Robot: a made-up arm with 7 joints.
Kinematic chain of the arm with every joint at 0, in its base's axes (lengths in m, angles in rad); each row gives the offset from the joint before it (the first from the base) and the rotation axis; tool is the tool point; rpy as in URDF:
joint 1: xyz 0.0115 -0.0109 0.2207 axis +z
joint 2: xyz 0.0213 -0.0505 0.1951 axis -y
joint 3: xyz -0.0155 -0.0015 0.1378 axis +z
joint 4: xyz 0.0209 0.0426 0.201 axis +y
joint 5: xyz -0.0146 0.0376 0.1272 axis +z
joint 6: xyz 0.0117 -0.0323 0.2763 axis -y
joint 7: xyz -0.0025 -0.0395 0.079 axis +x
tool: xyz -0.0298 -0.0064 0.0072 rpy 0 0 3.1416
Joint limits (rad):
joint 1: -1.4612..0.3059
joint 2: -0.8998..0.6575
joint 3: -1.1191..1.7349
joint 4: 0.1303..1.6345
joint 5: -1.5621..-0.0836
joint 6: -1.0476..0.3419
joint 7: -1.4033..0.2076
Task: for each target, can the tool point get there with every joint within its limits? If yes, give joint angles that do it. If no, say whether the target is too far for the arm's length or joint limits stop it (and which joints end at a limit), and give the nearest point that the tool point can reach.
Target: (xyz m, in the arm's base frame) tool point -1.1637 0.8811 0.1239
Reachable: no: too far | nearest point -0.4503 0.3396 0.5922 | short by 1.011 m
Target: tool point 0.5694 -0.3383 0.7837
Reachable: yes | joints -0.0243 -0.3244 -0.6489 1.3431 -1.2599 -0.4275 -1.1791
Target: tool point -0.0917 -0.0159 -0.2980
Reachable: no: joint limits stop it (at a limit: joint 1, joint 2, joint 4, joint 5, joint 6) | nearest point -0.0283 -0.5363 0.2037 | short by 0.726 m
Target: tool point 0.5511 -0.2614 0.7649
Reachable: yes | joints -1.1832 -0.5948 1.2018 1.2871 -0.4204 -0.2208 -0.4614
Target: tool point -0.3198 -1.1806 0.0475
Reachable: no: too far | nearest point -0.1584 -0.7147 0.3539 | short by 0.581 m
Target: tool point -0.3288 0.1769 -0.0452
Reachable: no: joint limits stop it (at a limit: joint 1, joint 2, joint 3, joint 4, joint 5, joint 6, joint 7) | nearest point -0.3276 0.3344 0.5566 | short by 0.622 m
